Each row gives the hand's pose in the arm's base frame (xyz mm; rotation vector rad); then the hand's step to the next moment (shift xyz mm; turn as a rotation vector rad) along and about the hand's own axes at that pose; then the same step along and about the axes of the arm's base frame.
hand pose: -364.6 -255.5 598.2 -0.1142 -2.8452 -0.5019
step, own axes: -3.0 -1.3 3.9 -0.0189 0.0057 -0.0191
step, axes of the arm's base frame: 1.8 0.0 -4.7 0.0233 -0.0019 0.0144
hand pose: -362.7 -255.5 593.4 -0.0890 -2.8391 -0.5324
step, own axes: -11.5 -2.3 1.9 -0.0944 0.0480 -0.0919
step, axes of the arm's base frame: 10.4 -1.6 -5.5 0.1178 0.0100 0.0755
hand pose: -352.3 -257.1 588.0 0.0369 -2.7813 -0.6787
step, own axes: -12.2 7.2 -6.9 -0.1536 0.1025 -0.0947
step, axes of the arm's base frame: 13.9 4.4 6.0 0.1776 0.0625 0.0872
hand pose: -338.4 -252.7 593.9 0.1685 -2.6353 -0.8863
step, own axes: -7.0 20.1 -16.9 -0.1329 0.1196 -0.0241
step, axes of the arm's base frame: 12.7 8.1 22.6 0.1325 0.1112 0.0512
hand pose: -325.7 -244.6 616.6 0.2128 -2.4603 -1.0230
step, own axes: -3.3 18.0 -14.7 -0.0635 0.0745 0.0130
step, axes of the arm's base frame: 10.5 4.6 20.5 0.0523 0.0809 0.0216
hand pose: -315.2 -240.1 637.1 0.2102 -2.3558 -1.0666
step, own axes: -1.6 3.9 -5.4 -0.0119 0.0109 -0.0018
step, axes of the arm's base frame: 4.5 -0.3 5.1 0.0118 0.0103 0.0041
